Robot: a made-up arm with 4 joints. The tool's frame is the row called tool.
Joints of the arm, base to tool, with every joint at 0 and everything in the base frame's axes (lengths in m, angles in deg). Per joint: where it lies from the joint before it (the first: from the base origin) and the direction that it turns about. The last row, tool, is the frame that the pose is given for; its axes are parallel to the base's.
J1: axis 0 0 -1 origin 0 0 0.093
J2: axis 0 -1 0 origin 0.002 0.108 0.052
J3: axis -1 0 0 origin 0.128 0.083 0.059
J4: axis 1 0 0 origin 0.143 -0.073 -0.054
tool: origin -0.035 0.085 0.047
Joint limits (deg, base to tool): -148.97..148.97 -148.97..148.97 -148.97..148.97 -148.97..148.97
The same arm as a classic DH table. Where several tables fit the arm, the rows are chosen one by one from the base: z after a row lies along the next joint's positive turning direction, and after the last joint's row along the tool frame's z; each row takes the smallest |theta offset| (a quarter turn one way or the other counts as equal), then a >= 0, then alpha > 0; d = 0 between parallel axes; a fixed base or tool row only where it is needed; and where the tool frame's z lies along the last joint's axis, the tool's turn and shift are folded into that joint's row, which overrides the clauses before.
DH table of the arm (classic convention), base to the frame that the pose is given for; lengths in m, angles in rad. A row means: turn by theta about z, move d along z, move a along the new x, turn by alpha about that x. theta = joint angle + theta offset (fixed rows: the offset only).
base (fixed): theta_offset 0  d 0  a 0  alpha 3.1416
J1: theta_offset 0  d -0.145  a 0.002  alpha -1.5708
J2: theta_offset 1.5708  d -0.191  a 0.059  alpha -1.5708
J3: theta_offset 0.9339  d 0  a -0.0908  alpha 3.1416
J4: theta_offset -0.6369  d 0.236  a 0.085  alpha -1.5708
tool (fixed): theta_offset -1.5708  d 0.047  a 0  alpha 0
Joint limits (rad, base to tool): -2.6..2.6 -2.6..2.6 -2.6..2.6 -2.6..2.6

